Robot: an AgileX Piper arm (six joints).
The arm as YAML. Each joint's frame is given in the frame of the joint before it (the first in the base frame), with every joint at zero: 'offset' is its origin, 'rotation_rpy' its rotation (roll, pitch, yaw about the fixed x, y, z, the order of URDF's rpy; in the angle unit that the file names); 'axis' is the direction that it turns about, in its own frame. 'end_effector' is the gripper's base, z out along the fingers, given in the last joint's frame.
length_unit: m
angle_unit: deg
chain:
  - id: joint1
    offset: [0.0, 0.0, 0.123]
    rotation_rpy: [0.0, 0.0, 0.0]
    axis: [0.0, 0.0, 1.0]
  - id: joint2
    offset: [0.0, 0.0, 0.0]
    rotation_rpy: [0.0, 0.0, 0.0]
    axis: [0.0, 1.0, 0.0]
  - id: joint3
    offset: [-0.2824, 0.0, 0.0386]
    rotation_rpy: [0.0, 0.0, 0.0]
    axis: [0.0, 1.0, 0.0]
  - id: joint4
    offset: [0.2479, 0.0, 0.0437]
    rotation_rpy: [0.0, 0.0, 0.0]
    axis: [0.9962, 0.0, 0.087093]
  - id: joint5
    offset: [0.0, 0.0, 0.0]
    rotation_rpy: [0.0, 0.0, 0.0]
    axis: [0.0, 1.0, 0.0]
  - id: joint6
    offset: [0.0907, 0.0, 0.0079]
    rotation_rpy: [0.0, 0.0, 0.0]
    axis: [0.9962, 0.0, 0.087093]
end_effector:
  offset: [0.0, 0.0, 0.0]
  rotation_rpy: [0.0, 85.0, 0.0]
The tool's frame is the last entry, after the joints.
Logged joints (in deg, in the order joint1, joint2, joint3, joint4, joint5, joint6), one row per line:
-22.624 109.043 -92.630 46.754 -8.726 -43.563
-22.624 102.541 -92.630 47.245 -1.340 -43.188
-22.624 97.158 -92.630 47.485 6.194 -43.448
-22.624 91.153 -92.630 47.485 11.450 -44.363
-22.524 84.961 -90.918 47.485 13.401 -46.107
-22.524 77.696 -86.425 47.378 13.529 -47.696
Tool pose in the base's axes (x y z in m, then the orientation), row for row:
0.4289 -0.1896 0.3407 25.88 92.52 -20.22
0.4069 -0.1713 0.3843 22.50 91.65 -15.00
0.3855 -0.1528 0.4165 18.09 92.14 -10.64
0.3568 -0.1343 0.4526 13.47 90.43 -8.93
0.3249 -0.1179 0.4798 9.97 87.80 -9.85
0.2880 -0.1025 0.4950 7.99 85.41 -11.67
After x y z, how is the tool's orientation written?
As a rotation vector, in degrees.
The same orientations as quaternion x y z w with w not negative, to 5 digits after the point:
0.19921 0.71218 -0.15564 0.65490
0.17437 0.71028 -0.11625 0.67200
0.14057 0.71598 -0.08268 0.67880
0.10536 0.70730 -0.06985 0.69552
0.07853 0.69160 -0.07759 0.71379
0.06328 0.67644 -0.09242 0.72793

